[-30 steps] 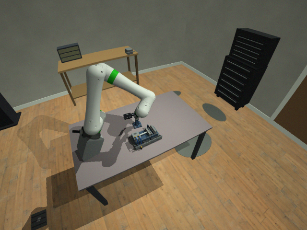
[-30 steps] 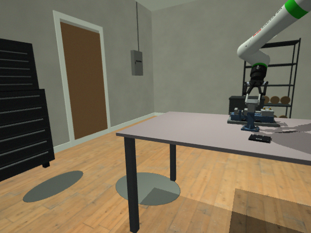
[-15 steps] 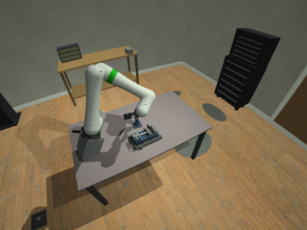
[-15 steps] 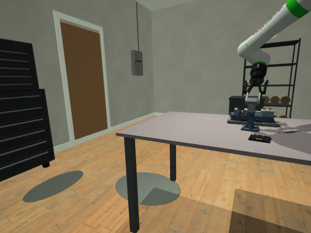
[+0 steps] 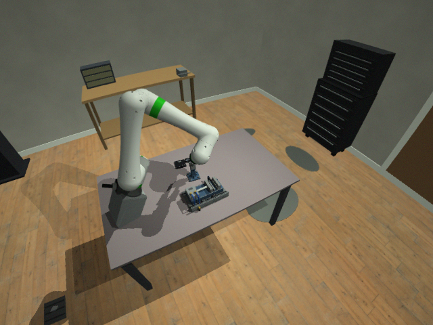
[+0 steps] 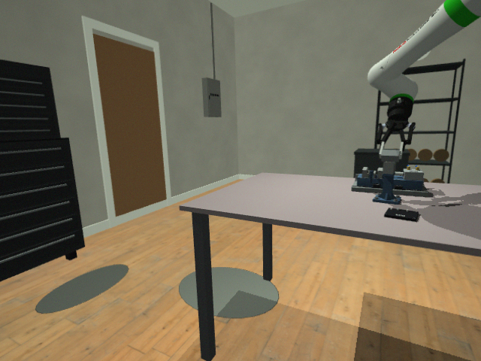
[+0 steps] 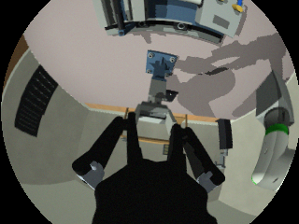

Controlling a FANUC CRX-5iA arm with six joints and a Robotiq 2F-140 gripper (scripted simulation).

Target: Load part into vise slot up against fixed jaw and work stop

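Now: the part 10 mm to the left of my hand and 10 mm below it. Round my hand: air cylinder (200 mm to the right, 120 mm below, 90 mm behind); vise (190 mm to the right, 160 mm below, 10 mm ahead); black infeed plate (200 mm to the left, 200 mm below, 50 mm behind).
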